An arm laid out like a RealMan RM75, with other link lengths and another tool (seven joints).
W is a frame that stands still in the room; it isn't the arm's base.
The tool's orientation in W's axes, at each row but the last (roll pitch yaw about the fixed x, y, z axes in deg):
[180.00, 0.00, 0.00]
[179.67, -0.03, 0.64]
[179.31, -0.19, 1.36]
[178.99, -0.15, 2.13]
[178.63, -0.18, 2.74]
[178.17, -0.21, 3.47]
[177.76, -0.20, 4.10]
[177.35, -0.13, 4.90]
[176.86, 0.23, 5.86]
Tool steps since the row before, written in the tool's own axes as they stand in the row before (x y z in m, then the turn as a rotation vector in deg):
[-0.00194, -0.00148, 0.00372, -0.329, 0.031, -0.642]
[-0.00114, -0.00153, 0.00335, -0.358, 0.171, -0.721]
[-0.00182, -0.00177, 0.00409, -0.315, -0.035, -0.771]
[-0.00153, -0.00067, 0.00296, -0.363, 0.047, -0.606]
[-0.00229, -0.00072, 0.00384, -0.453, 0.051, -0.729]
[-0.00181, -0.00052, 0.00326, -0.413, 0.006, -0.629]
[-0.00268, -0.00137, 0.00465, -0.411, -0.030, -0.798]
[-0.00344, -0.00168, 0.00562, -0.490, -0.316, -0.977]
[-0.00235, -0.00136, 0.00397, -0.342, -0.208, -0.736]
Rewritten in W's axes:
[-0.00194, 0.00148, -0.00372, -0.329, -0.031, 0.642]
[-0.00116, 0.00150, -0.00336, -0.356, -0.171, 0.722]
[-0.00185, 0.00168, -0.00412, -0.319, 0.037, 0.769]
[-0.00154, 0.00056, -0.00298, -0.363, -0.050, 0.606]
[-0.00231, 0.00052, -0.00386, -0.453, -0.055, 0.729]
[-0.00182, 0.00031, -0.00328, -0.415, -0.011, 0.627]
[-0.00274, 0.00099, -0.00471, -0.417, 0.031, 0.795]
[-0.00354, 0.00112, -0.00570, -0.521, 0.317, 0.960]
[-0.00247, 0.00089, -0.00403, -0.363, 0.212, 0.725]

